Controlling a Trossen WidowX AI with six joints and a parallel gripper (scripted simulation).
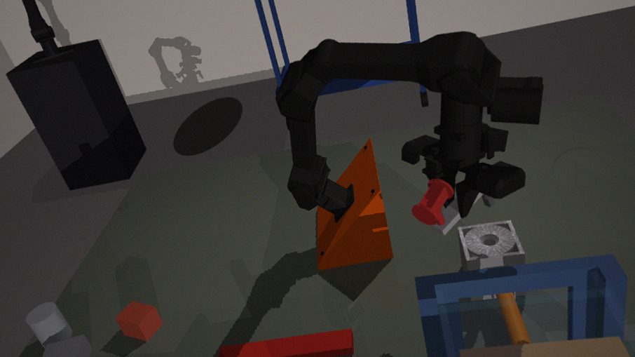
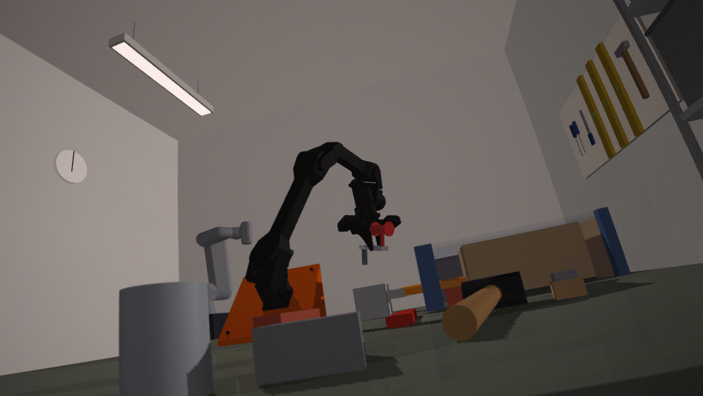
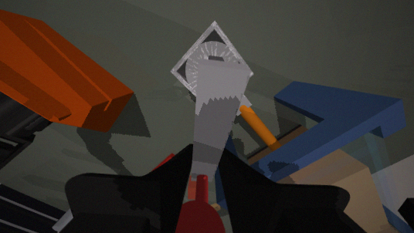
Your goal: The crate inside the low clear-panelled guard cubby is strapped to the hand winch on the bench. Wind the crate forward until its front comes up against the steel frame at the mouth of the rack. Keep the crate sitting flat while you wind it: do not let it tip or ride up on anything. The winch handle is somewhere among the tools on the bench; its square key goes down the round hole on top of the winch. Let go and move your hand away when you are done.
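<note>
Now: the grey crank arm 2 cm above my gripper tip. From my gripper tip the other things lie so: frame 12 cm ahead, 5 cm to the left, 8 cm below; then grey winch 5 cm behind, 5 cm to the left, 15 cm below; then red knob 3 cm ahead, 3 cm to the right, 4 cm above.
</note>
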